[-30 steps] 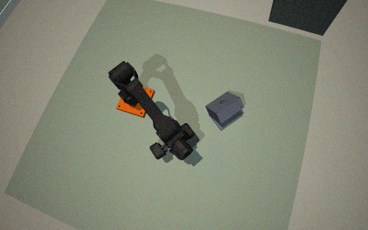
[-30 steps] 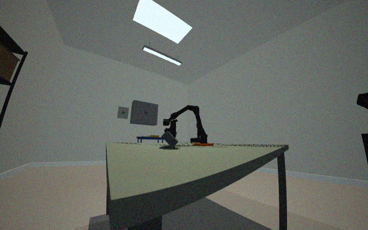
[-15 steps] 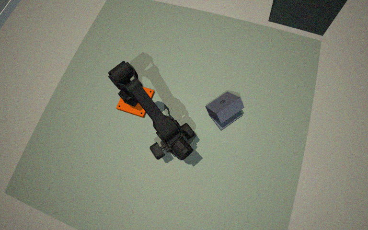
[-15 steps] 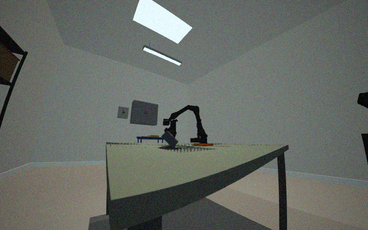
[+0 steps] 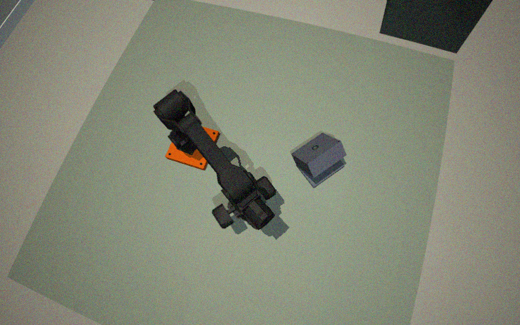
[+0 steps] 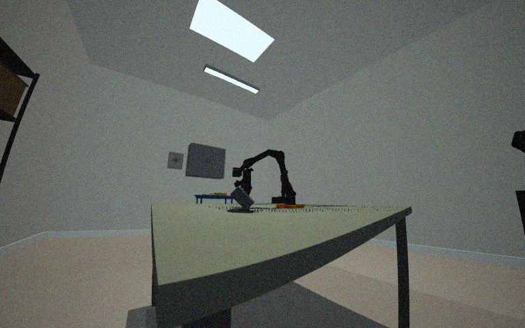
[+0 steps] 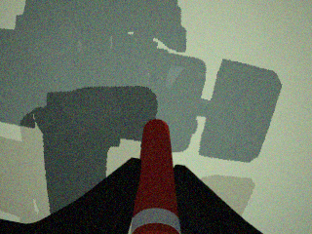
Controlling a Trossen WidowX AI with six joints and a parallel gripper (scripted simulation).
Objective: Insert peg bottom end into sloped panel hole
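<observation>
Right now the grey sloped panel is 25 cm to the left of my gripper tip, 14 cm ahead of it and 1 cm above it. Also, from my gripper tip: red peg: 2 cm above.
</observation>
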